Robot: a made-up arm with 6 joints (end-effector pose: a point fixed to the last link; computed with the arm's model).
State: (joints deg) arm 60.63 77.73 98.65 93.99 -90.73 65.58
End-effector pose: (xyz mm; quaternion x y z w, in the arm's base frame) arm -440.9 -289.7 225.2 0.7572 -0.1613 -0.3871 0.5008
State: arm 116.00 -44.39 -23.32 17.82 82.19 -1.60
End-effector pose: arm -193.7 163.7 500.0 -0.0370 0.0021 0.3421 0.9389
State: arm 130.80 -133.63 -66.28 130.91 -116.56 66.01
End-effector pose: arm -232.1 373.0 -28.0 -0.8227 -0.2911 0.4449 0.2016
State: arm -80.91 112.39 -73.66 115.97 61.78 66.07
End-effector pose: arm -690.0 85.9 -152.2 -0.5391 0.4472 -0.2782 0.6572
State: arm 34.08 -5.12 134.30 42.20 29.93 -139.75
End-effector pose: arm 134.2 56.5 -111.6 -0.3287 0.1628 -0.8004 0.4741
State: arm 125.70 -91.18 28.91 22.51 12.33 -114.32
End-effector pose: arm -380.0 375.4 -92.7 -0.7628 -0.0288 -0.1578 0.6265
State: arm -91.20 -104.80 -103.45 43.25 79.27 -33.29
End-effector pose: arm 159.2 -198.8 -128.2 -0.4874 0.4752 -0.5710 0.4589
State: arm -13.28 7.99 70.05 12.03 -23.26 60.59
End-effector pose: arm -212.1 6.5 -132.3 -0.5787 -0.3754 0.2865 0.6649
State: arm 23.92 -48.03 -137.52 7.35 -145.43 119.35
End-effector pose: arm 147.1 -16.8 160.6 -0.0570 -0.9470 0.2833 0.1403
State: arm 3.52 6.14 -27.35 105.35 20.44 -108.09
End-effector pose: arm -99.4 -550.9 159.7 0.7629 0.4818 -0.3239 0.2843
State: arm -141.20 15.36 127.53 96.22 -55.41 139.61
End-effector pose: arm -53.1 23.0 176.2 -0.6161 -0.5546 -0.0058 0.5592
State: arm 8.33 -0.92 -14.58 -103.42 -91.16 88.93
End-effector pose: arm -150.2 -237.0 -73.8 -0.0599 0.7403 -0.6630 0.0934
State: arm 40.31 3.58 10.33 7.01 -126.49 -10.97
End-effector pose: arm -216.2 -305.1 -72.2 -0.9908 0.0603 -0.1202 0.0174
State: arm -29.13 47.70 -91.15 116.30 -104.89 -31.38
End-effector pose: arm -327.3 298.6 -313.9 0.0772 -0.9189 -0.3692 0.1157
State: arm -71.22 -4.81 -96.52 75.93 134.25 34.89
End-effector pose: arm -221.3 132.9 -88.7 -0.2120 -0.3762 0.6494 0.6259
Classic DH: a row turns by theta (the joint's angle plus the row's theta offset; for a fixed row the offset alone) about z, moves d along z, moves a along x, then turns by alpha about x. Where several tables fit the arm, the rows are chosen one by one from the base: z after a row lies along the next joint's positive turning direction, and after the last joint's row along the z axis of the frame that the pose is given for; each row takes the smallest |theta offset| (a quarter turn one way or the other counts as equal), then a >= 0, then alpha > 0; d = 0 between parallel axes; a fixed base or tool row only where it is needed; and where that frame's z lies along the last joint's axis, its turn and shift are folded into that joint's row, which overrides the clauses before.
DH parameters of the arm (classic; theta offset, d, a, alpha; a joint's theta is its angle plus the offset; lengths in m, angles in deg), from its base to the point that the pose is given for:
base (fixed): -90 0.1778 0 90
joint 1: 90 0.3079 0.046 -90
joint 2: 0 -0.1184 -0.2379 90
joint 3: -90 -0.172 0.0945 90
joint 4: 0 -0.0589 -0.0668 90
joint 5: -90 0.0736 0.1197 -90
joint 6: 90 -0.1306 0.1647 90
tool (fixed): 180 0.072 0 0

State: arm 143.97 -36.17 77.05 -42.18 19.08 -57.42
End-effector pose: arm -99.5 -204.4 24.5 0.8658 0.0289 0.4443 0.2282
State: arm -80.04 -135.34 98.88 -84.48 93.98 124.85
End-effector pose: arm -151.6 -285.6 297.6 0.0034 -0.7127 -0.7001 0.0424
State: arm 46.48 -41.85 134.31 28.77 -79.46 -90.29
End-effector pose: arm 275.1 -85.4 430.7 0.0775 0.5715 0.7739 0.2614
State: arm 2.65 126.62 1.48 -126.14 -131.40 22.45
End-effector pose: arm -695.8 -339.0 309.0 0.2356 -0.3419 0.5088 0.7542
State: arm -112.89 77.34 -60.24 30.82 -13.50 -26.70
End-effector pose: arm -223.7 304.5 -7.4 0.4899 0.7362 0.4665 0.0193
